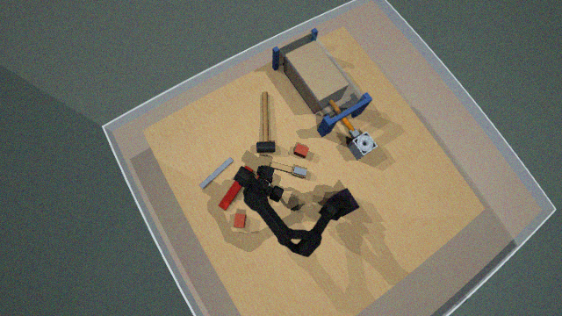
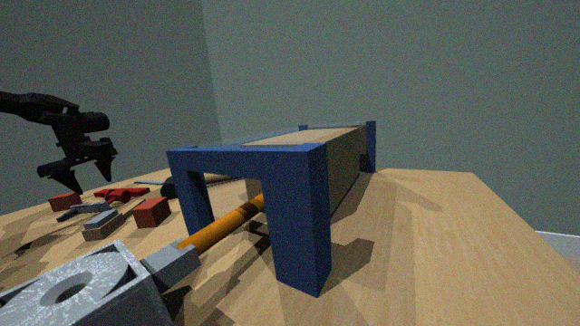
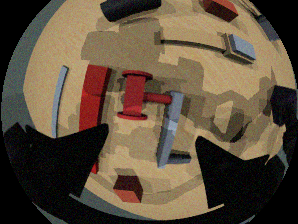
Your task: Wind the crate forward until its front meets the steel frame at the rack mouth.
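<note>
Right now the red grip is 30 mm ahead of my gripper tip, 10 mm to the right of it and 40 mm below it. Also, from my gripper tip: brush-like tool 20 mm ahead, 170 mm to the right, 50 mm below; then grey bar 170 mm ahead, 160 mm to the left, 60 mm below; then red bar 60 mm ahead, 110 mm to the left, 60 mm below.
</note>
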